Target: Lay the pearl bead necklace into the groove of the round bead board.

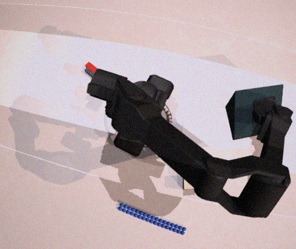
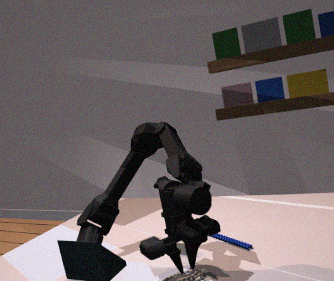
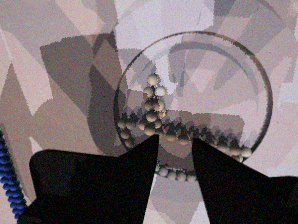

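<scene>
The round bead board lies 20 mm to the right of my gripper tip and 30 mm below it. Round my gripper tip: small beige cube 80 mm behind, 170 mm to the left, 20 mm below; grey block 110 mm ahead, 180 mm to the right, 30 mm below.
</scene>
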